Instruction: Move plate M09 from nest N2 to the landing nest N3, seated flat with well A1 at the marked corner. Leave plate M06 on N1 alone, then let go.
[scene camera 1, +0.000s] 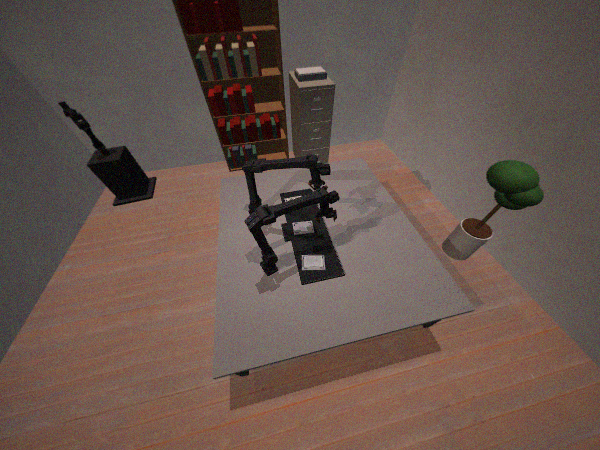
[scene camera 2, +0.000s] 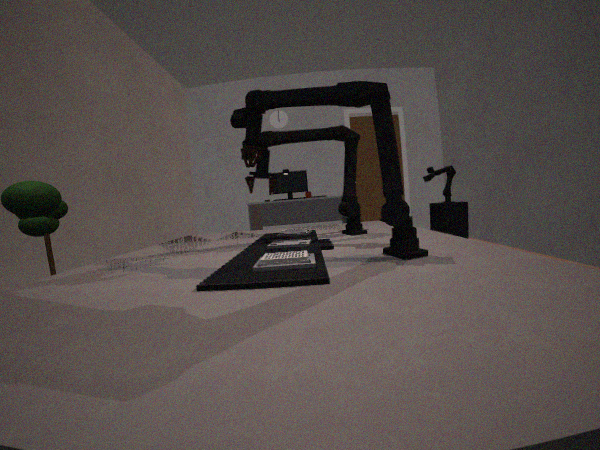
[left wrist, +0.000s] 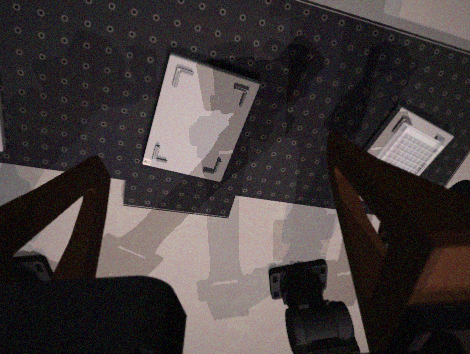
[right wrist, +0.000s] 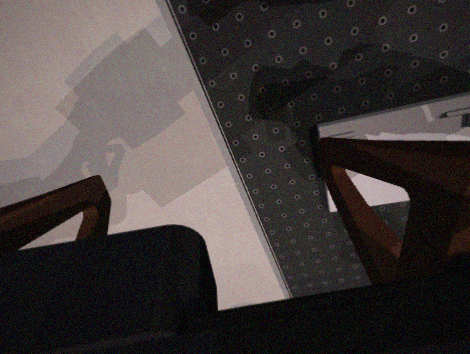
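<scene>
A white-topped nest (left wrist: 197, 117) (scene camera 1: 302, 228) with corner brackets is empty in the middle of the dark board; a small mark sits at one corner. A pale welled plate (left wrist: 411, 150) (scene camera 1: 313, 261) sits on the lower nest in scene camera 1. Another welled plate (scene camera 2: 285, 256) sits on the nearest nest in scene camera 2. I cannot tell which plate is M09. My left gripper (scene camera 1: 317, 186) (scene camera 2: 251, 159) (left wrist: 212, 156) is open and empty, high above the board. My right gripper (scene camera 1: 330, 216) (scene camera 2: 260, 186) (right wrist: 213, 169) is open and empty, above the board's far edge.
The perforated dark board (scene camera 1: 325, 272) (scene camera 2: 300, 280) (left wrist: 295, 185) (right wrist: 280, 200) lies flat on the grey table (scene camera 1: 390, 280). The two arms' links cross above it in scene camera 1. A bookshelf (scene camera 1: 283, 100), a filing cabinet (scene camera 1: 312, 120) and a potted plant (scene camera 1: 465, 242) stand around the table.
</scene>
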